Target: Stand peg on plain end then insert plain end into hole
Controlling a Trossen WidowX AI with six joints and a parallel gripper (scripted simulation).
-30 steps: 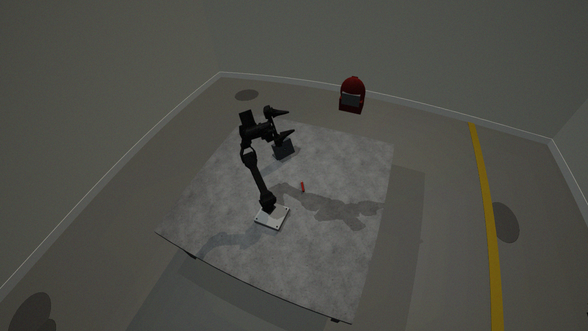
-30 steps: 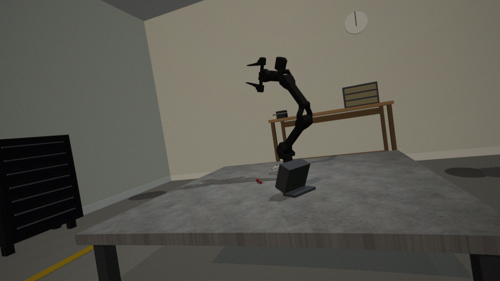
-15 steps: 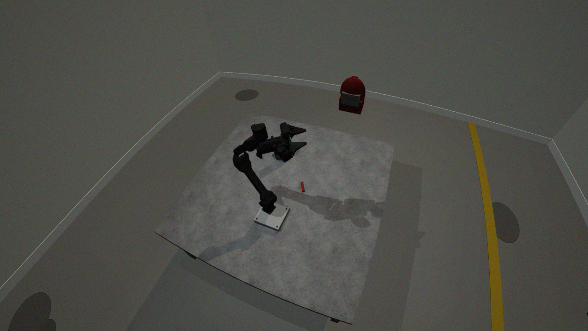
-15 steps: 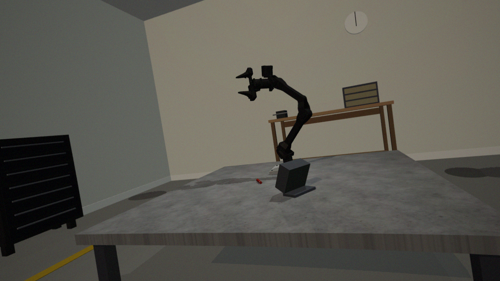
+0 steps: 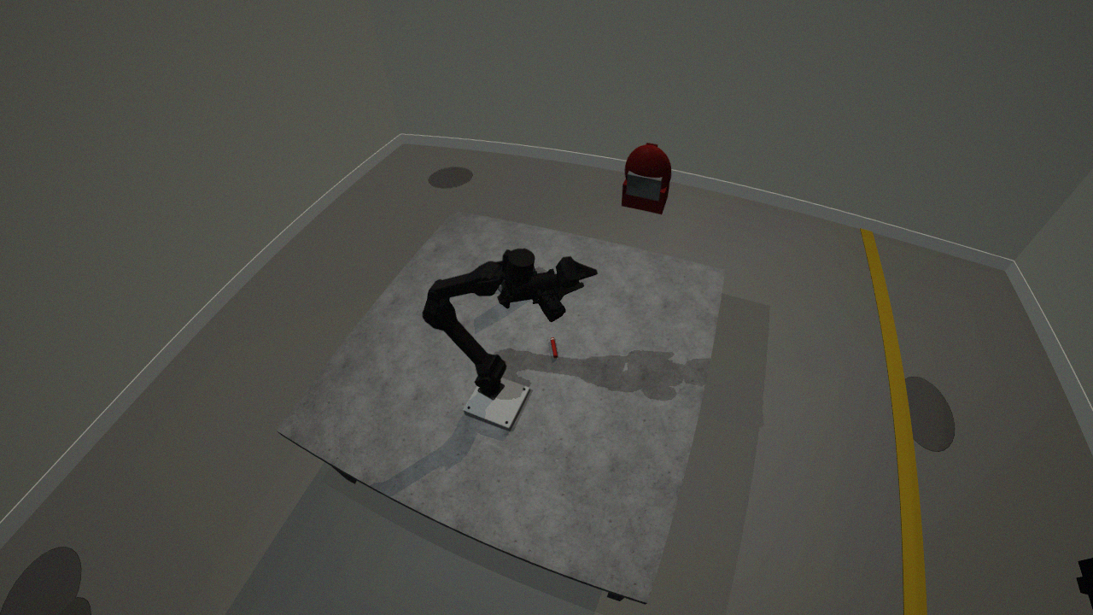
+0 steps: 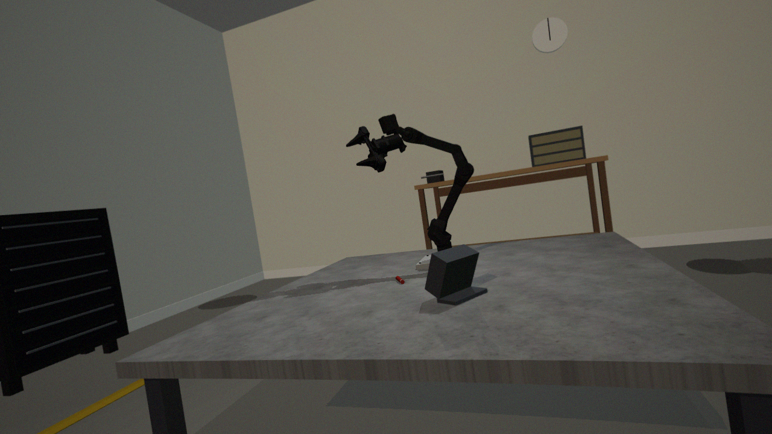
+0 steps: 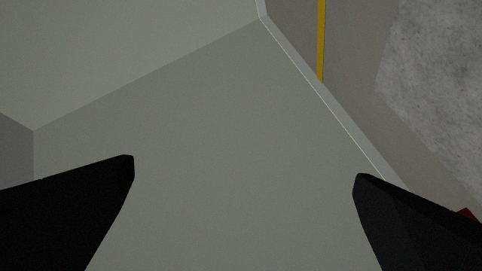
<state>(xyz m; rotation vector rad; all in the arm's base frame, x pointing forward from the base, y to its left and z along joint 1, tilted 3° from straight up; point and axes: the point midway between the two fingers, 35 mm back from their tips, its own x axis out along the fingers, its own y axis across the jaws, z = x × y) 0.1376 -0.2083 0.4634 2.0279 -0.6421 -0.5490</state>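
My gripper tip is now 80 mm short of the red peg, 180 mm to the right of it and 460 mm above it. Also, from my gripper tip: grey sloped panel 250 mm ahead, 430 mm to the left, 400 mm below.
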